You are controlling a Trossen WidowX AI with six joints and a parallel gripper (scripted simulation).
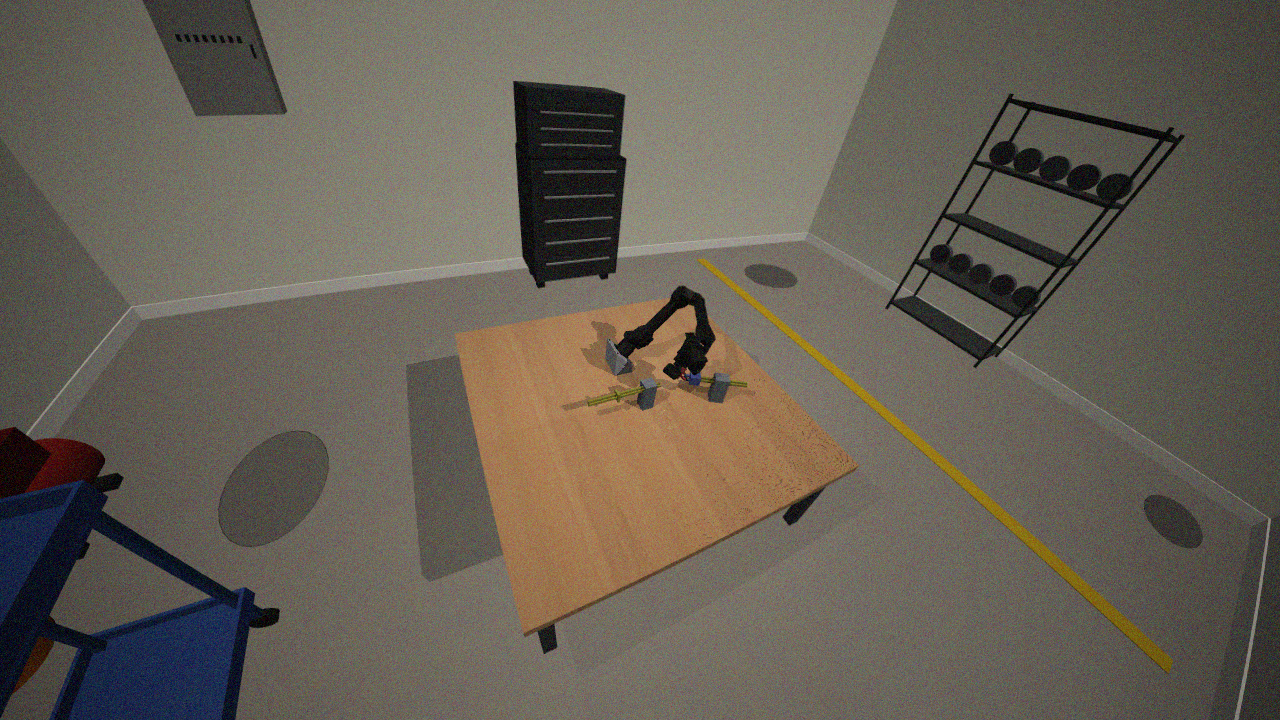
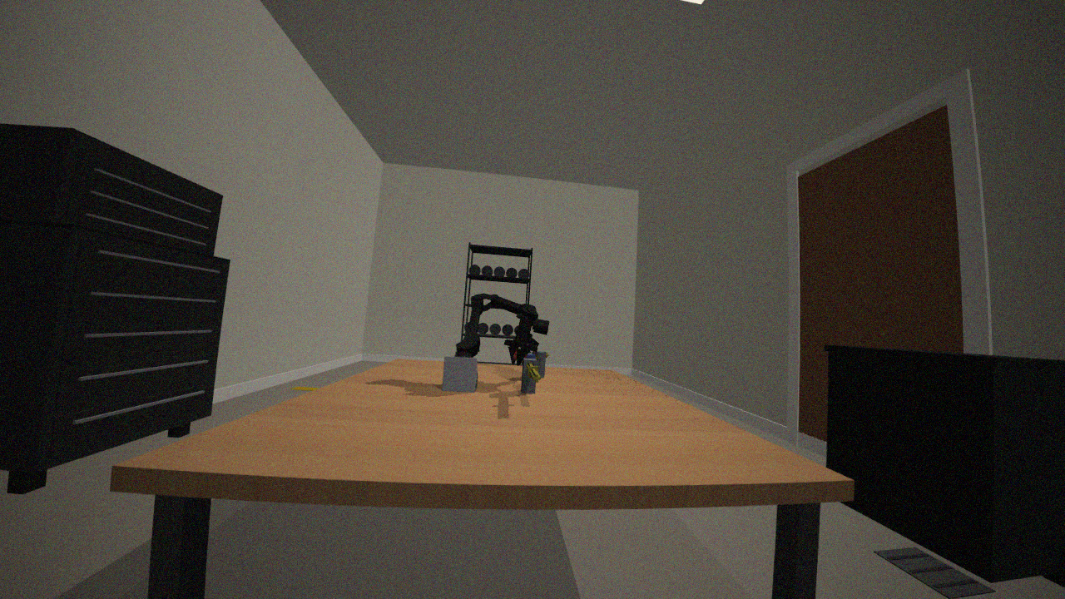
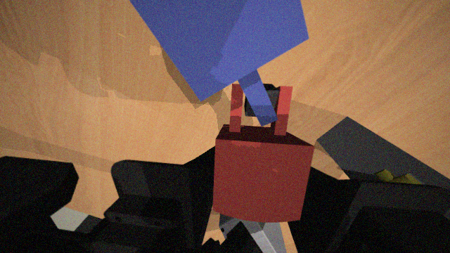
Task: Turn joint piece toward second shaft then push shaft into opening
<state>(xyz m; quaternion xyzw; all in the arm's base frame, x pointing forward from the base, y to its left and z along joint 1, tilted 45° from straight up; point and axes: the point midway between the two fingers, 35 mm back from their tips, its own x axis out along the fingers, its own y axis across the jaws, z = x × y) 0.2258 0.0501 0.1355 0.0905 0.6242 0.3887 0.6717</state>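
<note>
My gripper tip is 30 mm below the red square block, 20 mm short of it and 10 mm to the right of it.
</note>
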